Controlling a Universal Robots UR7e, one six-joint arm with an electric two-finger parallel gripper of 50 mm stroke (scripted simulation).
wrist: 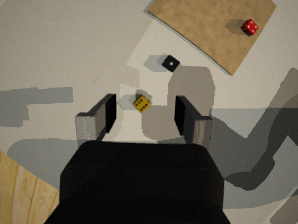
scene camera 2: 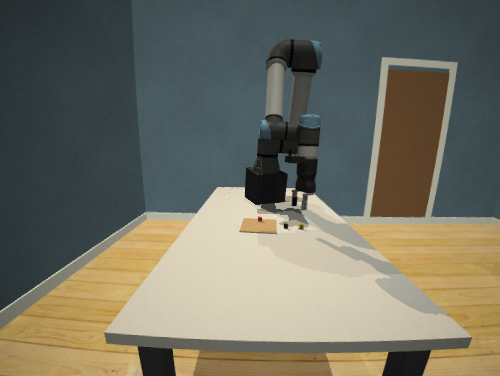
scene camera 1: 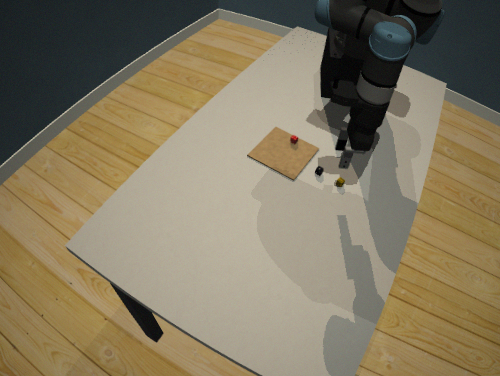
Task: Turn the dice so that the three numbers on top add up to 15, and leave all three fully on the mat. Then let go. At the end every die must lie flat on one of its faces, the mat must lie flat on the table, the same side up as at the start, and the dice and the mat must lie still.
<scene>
In view: my gripper (scene camera 1: 341, 158) and a brown mat (scene camera 1: 275, 151).
My gripper is seen too in the wrist view (wrist: 145, 107) and in scene camera 2 (scene camera 2: 298, 207).
</scene>
